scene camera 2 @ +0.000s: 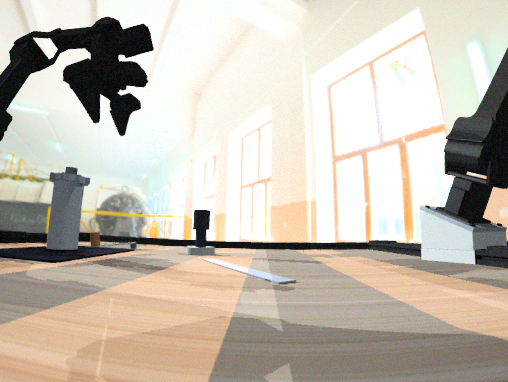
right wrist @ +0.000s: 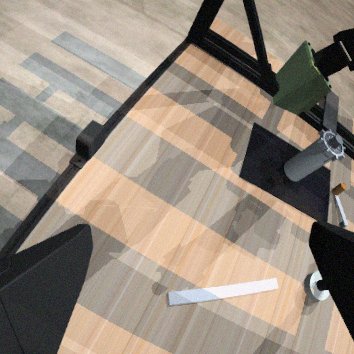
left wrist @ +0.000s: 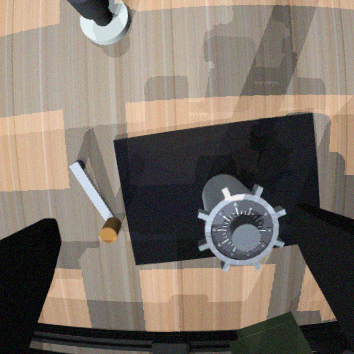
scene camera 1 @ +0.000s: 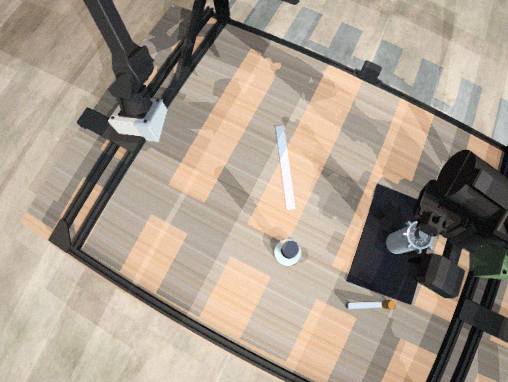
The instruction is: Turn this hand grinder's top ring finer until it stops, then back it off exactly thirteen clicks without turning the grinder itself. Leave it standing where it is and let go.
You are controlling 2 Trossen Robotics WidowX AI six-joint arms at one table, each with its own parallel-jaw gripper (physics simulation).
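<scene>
The grey hand grinder stands upright on a black mat. Its lugged top ring surrounds a marked dial and a round centre post in the left wrist view. My left gripper is open and empty, pointing down high above the mat, apart from the grinder. The left arm hides a little of the ring's surroundings in scene camera 1. My right gripper is open and empty, far from the grinder, above the table's other side.
A pale bar with a brown knob lies beside the mat. A dark-handled piece on a round pale base stands nearby. A flat white strip lies mid-table. Black rails edge the table.
</scene>
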